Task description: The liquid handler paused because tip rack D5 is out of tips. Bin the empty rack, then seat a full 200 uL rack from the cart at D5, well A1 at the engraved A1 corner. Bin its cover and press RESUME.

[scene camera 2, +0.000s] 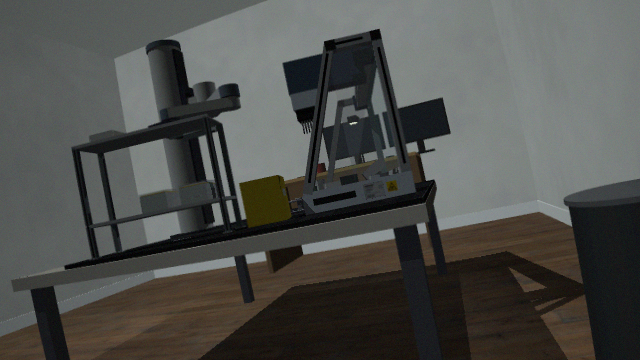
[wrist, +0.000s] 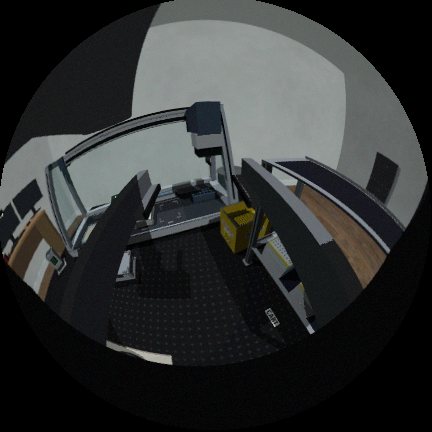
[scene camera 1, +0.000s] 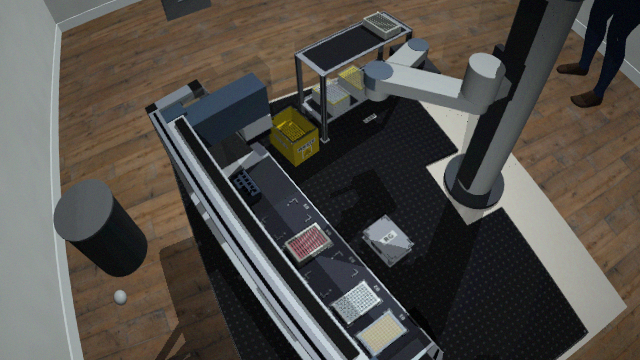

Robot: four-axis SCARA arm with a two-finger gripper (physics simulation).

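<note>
My gripper is shut and empty, its fingers at their narrow setting with a gap between them. In scene camera 1 it is near the right end of the cart, largely hidden by the arm. The yellow waste bin holds a yellow perforated rack. The D5 position shows bare corner brackets. On the cart's lower shelf stand a white-topped rack and a yellow-topped rack; their covers are hard to make out. RESUME cannot be made out.
A grey rack stands on the cart's top shelf. The handler's blue head overhangs the deck near the bin. A blue tube rack and red-filled rack flank D5. The RG box lies on the mat.
</note>
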